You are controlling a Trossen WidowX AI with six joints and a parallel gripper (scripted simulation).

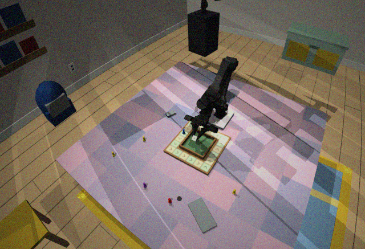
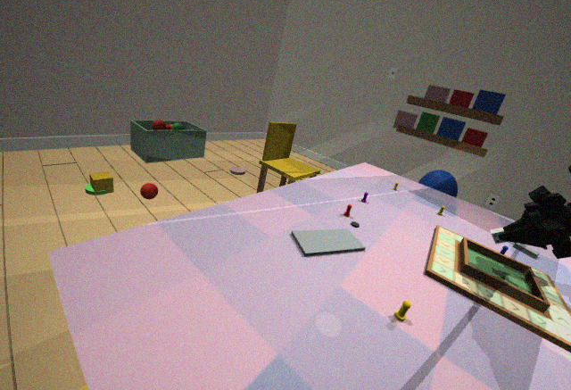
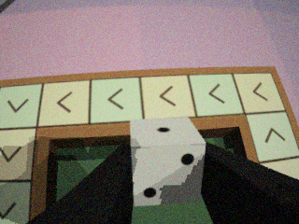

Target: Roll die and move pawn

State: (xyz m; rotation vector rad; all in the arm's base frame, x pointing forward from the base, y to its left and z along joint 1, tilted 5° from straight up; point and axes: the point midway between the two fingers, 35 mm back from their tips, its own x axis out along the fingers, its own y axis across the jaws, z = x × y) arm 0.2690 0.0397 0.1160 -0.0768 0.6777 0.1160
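The blue pawn lies 12 cm to the right of my gripper tip, 7 cm below it and 4 cm behind it. Also, from my gripper tip: dark disc (27 cm ahead, 13 cm to the left, 10 cm below); then white die (right at my gripper tip); then green tray (9 cm below, 3 cm behind).
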